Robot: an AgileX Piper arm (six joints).
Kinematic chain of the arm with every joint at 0, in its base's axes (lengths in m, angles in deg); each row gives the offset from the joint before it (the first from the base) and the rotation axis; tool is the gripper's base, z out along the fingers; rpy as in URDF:
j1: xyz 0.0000 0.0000 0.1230 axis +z
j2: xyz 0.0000 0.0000 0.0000 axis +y
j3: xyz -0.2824 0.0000 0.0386 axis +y
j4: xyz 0.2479 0.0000 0.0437 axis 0.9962 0 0.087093
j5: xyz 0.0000 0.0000 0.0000 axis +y
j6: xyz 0.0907 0.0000 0.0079 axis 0.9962 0 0.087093
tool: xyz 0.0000 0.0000 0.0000 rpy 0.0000 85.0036 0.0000
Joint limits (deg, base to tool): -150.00..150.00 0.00..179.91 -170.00..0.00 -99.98..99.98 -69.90..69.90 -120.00..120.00
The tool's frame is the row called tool.
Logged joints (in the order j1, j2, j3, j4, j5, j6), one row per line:
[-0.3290 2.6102 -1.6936 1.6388 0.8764 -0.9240]
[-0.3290 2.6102 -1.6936 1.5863 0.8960 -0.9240]
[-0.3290 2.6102 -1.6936 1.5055 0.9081 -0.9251]
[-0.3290 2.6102 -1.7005 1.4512 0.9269 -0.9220]
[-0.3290 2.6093 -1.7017 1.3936 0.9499 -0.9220]
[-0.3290 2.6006 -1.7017 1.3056 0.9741 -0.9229]
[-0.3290 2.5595 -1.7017 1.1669 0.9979 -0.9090]
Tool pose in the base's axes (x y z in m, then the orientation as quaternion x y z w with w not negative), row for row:
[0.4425 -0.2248 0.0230 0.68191 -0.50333 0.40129 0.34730]
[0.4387 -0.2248 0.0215 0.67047 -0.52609 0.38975 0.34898]
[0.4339 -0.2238 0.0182 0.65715 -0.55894 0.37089 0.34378]
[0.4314 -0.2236 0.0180 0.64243 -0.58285 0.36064 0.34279]
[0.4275 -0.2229 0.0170 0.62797 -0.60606 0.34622 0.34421]
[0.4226 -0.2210 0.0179 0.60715 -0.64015 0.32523 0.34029]
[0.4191 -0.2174 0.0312 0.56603 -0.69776 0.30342 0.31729]
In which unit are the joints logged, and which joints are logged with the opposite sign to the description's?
The joints are logged in radians. Opposite sign: j4.
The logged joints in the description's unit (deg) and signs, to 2 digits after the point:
[-18.85 149.55 -97.04 -93.90 50.21 -52.94]
[-18.85 149.55 -97.04 -90.89 51.34 -52.94]
[-18.85 149.55 -97.04 -86.26 52.03 -53.00]
[-18.85 149.55 -97.43 -83.15 53.11 -52.83]
[-18.85 149.50 -97.50 -79.85 54.43 -52.83]
[-18.85 149.00 -97.50 -74.81 55.81 -52.88]
[-18.85 146.65 -97.50 -66.86 57.18 -52.08]

